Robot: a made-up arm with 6 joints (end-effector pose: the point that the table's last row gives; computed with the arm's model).
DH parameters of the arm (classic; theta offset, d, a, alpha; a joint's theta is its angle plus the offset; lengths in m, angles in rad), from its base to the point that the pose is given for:
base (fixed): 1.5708 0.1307 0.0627 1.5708
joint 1: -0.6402 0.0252 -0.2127 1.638
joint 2: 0 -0.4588 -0.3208 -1.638
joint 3: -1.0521 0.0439 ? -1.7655
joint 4: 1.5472 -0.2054 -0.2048 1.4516
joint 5: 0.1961 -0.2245 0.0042 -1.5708
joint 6: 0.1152 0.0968 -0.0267 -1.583
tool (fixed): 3.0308 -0.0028 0 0
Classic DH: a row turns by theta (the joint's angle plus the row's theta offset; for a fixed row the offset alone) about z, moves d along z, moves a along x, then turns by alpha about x.
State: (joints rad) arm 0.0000 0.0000 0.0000 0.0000 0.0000 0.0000
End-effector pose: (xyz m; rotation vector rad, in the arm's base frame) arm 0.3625 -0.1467 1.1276 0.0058 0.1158 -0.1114
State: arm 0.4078 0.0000 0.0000 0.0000 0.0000 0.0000
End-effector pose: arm 0.3625 -0.5249 0.9628 0.4127 0.1369 -0.0862
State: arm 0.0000 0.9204 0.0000 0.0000 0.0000 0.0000
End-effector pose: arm -0.1894 -0.1362 1.1661 0.0169 -0.4461 -0.8415
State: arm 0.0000 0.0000 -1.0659 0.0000 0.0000 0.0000
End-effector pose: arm 0.3625 0.1539 1.0151 -1.0577 0.0452 -0.1622
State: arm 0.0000 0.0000 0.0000 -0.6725 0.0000 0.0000
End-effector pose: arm 0.1685 -0.1727 1.2300 0.1661 -0.5309 -0.0178
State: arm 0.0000 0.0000 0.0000 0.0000 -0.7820 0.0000
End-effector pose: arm 0.2879 -0.1593 1.1276 -0.0395 0.1113 0.6698
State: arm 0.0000 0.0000 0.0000 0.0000 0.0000 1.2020
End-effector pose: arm 0.3403 -0.1467 1.1069 -0.0626 1.3165 -0.1023
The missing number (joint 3, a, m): -0.0685
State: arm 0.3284 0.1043 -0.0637 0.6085 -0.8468 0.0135
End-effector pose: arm 0.3334 -0.4442 0.8963 0.3156 0.5932 0.6510
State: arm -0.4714 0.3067 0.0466 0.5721 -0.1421 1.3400
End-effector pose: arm 0.2504 0.2171 1.0472 -0.2831 1.7464 -0.6428
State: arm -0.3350 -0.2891 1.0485 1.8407 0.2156 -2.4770
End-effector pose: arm 0.3360 0.2226 0.5320 0.3117 -0.3379 0.1323
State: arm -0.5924 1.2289 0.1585 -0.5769 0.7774 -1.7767
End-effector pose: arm -0.5533 0.5769 0.9408 0.6635 2.5289 0.7657
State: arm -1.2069 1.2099 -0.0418 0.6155 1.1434 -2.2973
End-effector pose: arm -0.2238 0.8148 0.7565 1.8940 1.7230 0.3691
